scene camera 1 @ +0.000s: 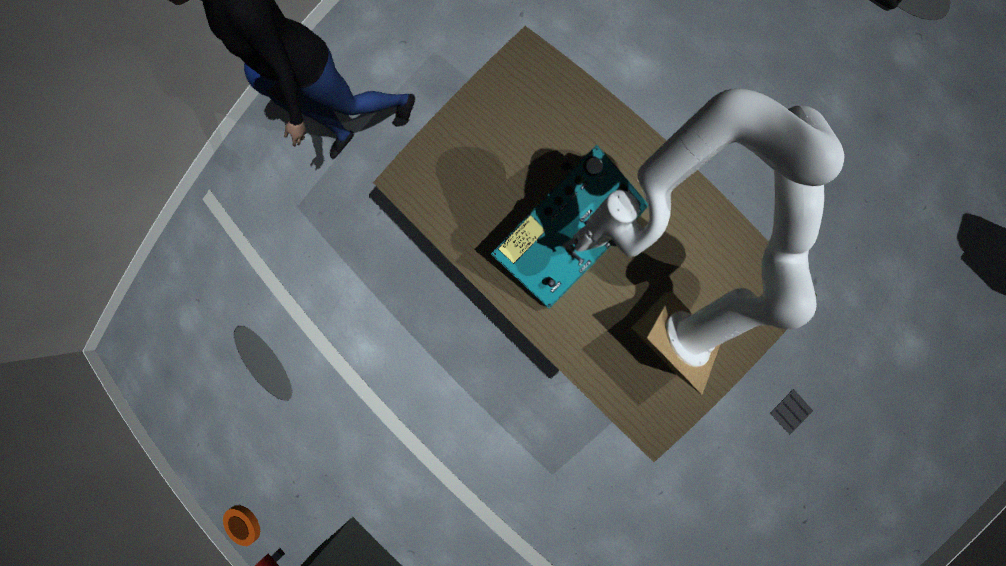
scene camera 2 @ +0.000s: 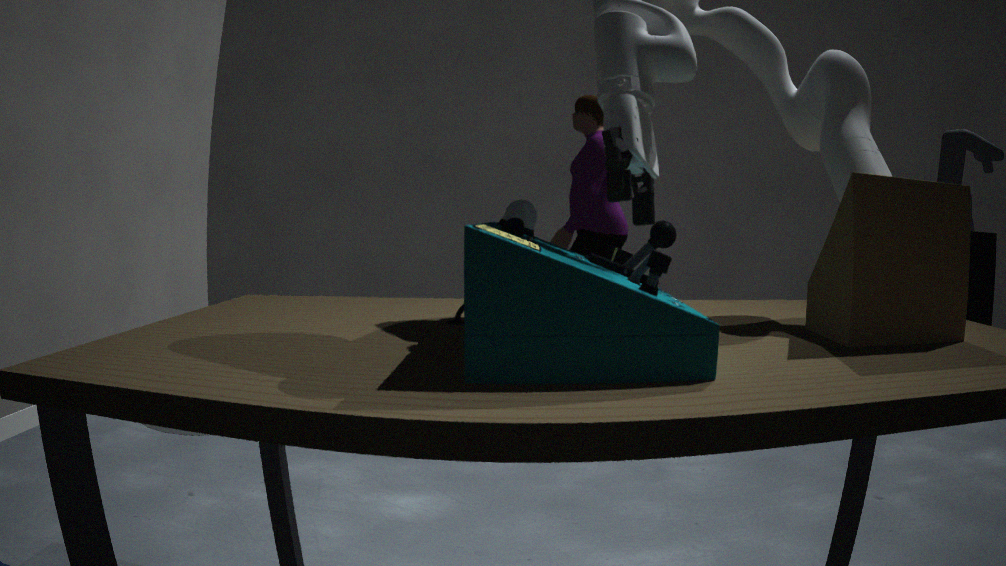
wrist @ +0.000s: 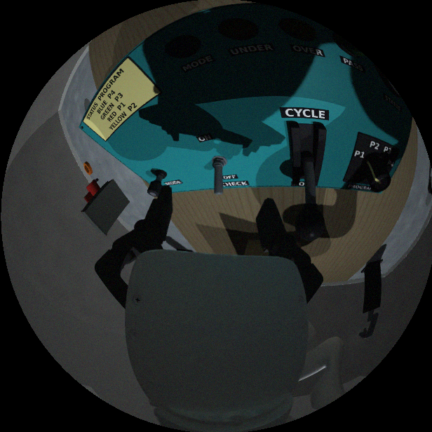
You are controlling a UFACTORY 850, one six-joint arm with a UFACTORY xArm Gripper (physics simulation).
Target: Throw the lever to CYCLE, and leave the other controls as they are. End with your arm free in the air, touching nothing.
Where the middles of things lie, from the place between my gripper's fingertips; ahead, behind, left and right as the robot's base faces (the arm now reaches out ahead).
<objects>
I see the black lever [scene camera 2: 663, 234] 90 mm to the right of my hand, 50 mm below it and 50 mm behind it.
</objects>
